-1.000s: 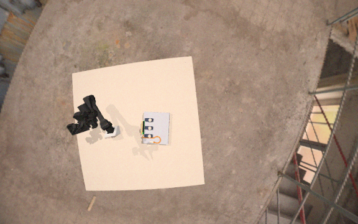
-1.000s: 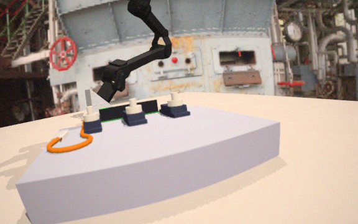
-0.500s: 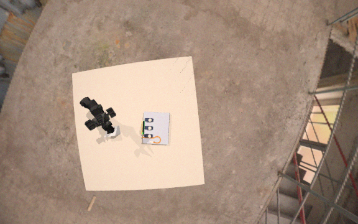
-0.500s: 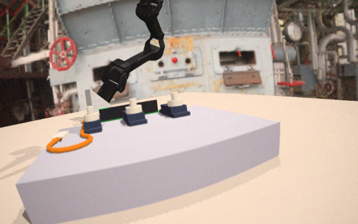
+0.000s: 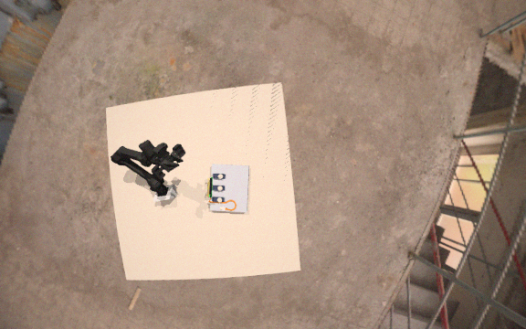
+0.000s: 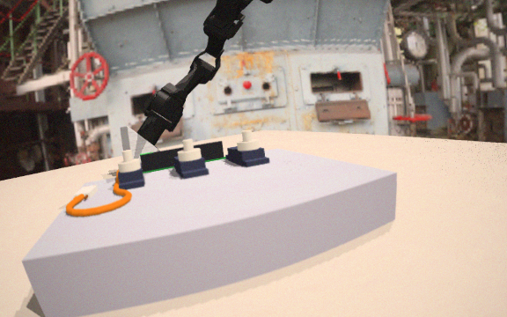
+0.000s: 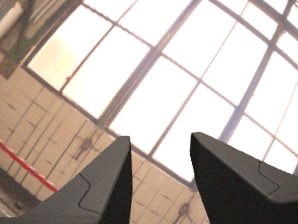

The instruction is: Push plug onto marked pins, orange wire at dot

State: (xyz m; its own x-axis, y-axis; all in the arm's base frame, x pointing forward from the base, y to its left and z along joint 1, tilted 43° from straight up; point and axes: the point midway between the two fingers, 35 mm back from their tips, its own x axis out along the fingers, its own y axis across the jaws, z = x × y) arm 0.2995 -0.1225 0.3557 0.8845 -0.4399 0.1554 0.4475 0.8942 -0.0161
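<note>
The grey holder lies 42 cm below my gripper tip, 18 cm to the right of it and 16 cm ahead of it.
</note>
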